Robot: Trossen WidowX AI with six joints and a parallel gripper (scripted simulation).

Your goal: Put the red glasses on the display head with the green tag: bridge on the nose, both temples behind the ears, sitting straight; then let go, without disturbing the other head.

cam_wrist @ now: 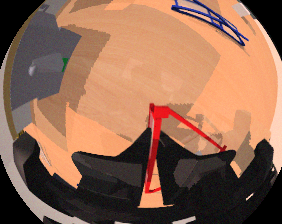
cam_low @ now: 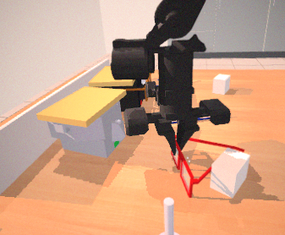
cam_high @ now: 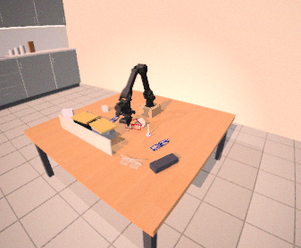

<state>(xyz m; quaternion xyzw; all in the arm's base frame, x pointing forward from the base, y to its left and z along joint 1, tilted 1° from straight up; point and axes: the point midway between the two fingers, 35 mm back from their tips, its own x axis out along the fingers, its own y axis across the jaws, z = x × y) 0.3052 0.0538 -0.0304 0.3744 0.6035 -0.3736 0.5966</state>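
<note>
Now: the thin white post 3 cm behind my gripper tip, 18 cm to the left of it and 1 cm above it. Round my gripper tip: long white panel: 32 cm ahead, 12 cm to the right, 4 cm above; grey display head: 18 cm ahead, 2 cm to the right, 4 cm above; dark case: 15 cm ahead, 47 cm to the left.
</note>
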